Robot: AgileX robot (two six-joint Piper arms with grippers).
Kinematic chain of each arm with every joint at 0, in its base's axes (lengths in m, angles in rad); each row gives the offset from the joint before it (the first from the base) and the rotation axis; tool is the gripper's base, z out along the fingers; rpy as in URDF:
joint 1: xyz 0 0 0.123 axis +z
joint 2: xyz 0 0 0 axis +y
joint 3: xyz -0.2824 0 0.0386 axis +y
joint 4: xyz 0.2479 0 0.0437 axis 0.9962 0 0.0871
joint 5: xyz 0 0 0 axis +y
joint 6: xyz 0.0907 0 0.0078 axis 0.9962 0 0.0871
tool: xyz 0 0 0 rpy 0 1.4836 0
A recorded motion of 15 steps. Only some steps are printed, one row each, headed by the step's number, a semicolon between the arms.
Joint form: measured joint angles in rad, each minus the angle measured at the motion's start. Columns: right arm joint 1, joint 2, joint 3, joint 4, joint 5, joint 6; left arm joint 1, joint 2, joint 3, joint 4, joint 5, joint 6.
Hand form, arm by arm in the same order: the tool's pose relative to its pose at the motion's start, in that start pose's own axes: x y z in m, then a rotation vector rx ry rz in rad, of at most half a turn. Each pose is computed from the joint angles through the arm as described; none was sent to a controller.
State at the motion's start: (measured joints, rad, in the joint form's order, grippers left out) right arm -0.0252 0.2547 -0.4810 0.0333 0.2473 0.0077; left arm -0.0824 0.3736 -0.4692 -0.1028 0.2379 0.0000
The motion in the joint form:
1: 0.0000 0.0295 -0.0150 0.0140 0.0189 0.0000; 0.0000 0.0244 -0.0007 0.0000 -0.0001 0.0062
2: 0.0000 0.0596 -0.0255 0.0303 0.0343 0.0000; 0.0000 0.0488 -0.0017 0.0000 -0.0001 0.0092
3: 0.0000 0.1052 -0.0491 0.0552 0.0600 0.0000; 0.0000 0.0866 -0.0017 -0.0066 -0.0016 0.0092
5: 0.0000 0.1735 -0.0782 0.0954 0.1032 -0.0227; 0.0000 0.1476 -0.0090 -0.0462 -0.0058 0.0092
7: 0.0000 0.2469 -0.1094 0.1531 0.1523 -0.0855; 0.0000 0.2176 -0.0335 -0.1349 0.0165 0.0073
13: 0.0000 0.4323 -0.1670 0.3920 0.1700 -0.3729; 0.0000 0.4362 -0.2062 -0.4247 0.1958 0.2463
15: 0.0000 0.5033 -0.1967 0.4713 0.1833 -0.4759; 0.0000 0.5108 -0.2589 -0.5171 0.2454 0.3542
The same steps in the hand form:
1: -0.0010 0.0004 0.0049 -0.0027 0.0334 0.0137; 0.0016 0.0003 0.0049 -0.0023 0.0235 0.0056
2: -0.0006 0.0008 0.0104 -0.0058 0.0684 0.0297; 0.0032 0.0006 0.0098 -0.0045 0.0468 0.0081
3: -0.0022 0.0016 0.0182 -0.0109 0.1161 0.0540; 0.0064 0.0009 0.0174 -0.0068 0.0829 0.0007
5: -0.0014 0.0031 0.0305 -0.0214 0.1980 0.0709; 0.0094 0.0007 0.0292 -0.0056 0.1317 -0.0397
7: 0.0003 0.0055 0.0437 -0.0444 0.2872 0.0652; 0.0105 -0.0012 0.0419 0.0032 0.1980 -0.1308
13: 0.0053 0.0137 0.0812 -0.1441 0.4059 0.0230; -0.0059 -0.0158 0.0811 0.1213 0.3986 -0.1824
15: 0.0066 0.0167 0.0959 -0.1837 0.4434 0.0045; -0.0094 -0.0212 0.0959 0.1788 0.4487 -0.1696

